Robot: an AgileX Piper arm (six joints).
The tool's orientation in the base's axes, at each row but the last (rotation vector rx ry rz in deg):
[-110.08, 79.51, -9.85]
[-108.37, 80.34, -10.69]
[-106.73, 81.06, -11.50]
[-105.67, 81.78, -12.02]
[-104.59, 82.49, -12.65]
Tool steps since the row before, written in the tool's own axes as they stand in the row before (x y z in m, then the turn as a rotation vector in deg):
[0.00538, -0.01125, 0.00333, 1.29, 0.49, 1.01]
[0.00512, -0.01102, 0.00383, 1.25, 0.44, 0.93]
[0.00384, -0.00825, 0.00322, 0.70, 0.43, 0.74]
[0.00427, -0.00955, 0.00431, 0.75, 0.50, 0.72]
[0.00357, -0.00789, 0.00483, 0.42, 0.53, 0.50]
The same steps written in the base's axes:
[0.01243, -0.00151, 0.00311, 0.66, -0.69, -1.42]
[0.01234, -0.00141, 0.00282, 0.64, -0.68, -1.32]
[0.00938, -0.00113, 0.00197, 0.34, -0.29, -1.01]
[0.01109, -0.00108, 0.00198, 0.29, -0.35, -1.06]
[0.00987, -0.00052, 0.00082, 0.03, -0.16, -0.82]

